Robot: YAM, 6 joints.
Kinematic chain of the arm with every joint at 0, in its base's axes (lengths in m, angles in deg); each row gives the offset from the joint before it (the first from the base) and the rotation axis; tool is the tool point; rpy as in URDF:
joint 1: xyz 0 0 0.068 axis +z
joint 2: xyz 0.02 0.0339 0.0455 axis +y
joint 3: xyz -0.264 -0.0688 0 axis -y
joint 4: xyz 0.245 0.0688 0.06 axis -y
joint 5: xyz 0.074 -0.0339 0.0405 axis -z
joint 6: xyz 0.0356 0 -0.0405 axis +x
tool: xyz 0 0 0 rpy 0 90 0
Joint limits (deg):
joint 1: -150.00..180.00
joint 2: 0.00..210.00
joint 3: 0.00..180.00
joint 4: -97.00..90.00
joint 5: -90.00..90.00
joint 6: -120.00..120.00
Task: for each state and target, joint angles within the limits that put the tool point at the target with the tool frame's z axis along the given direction. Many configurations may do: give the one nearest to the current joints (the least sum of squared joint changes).
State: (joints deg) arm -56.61 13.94 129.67 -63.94 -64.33 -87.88
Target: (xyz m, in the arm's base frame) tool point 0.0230 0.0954 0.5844 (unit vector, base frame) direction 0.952 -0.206 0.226
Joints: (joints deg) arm -83.95 39.38 110.77 -34.88 -67.68 -87.88
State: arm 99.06 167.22 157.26 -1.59 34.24 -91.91
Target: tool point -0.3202 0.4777 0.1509 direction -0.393 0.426 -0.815
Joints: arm 123.51 155.71 146.12 -45.34 -5.31 -91.91
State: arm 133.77 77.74 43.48 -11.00 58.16 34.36
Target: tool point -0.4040 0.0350 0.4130 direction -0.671 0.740 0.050
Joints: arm 178.69 97.85 91.11 10.90 46.42 34.36
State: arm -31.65 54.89 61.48 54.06 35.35 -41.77
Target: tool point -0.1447 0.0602 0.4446 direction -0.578 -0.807 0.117
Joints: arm -35.63 3.80 59.00 34.67 83.28 -41.77
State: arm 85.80 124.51 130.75 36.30 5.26 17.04
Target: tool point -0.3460 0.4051 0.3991 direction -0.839 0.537 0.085
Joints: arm 129.32 127.91 129.71 3.33 -17.99 17.04
